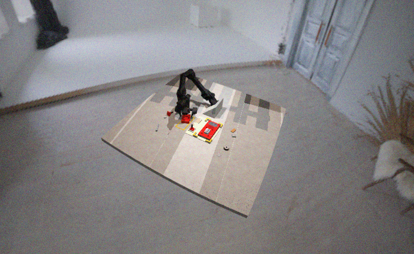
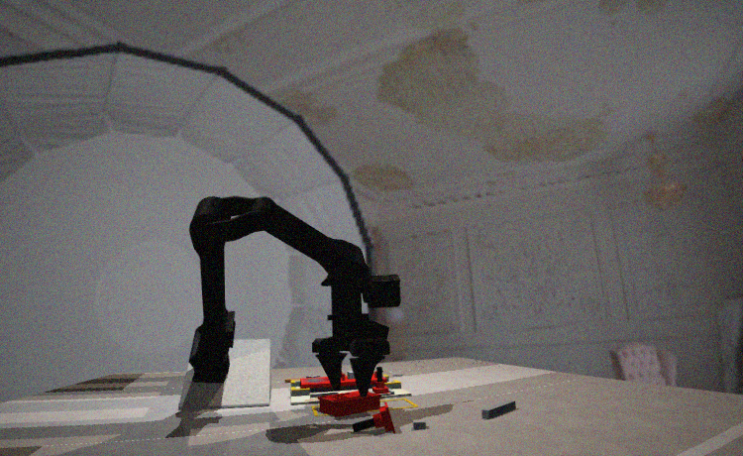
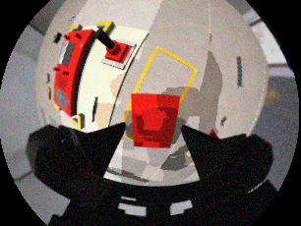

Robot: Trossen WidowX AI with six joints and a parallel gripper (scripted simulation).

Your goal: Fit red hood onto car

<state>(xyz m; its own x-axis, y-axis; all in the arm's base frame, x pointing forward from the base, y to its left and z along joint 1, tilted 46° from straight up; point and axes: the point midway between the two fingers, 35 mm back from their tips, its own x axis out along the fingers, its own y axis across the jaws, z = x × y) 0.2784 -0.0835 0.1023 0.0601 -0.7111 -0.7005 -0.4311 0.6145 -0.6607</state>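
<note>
Right now my gripper tip is 10 mm above the red hood. Round my gripper tip: black-and-white wheel (100 mm ahead, 440 mm to the left, 20 mm below); grey engine block (50 mm ahead, 240 mm to the left).
</note>
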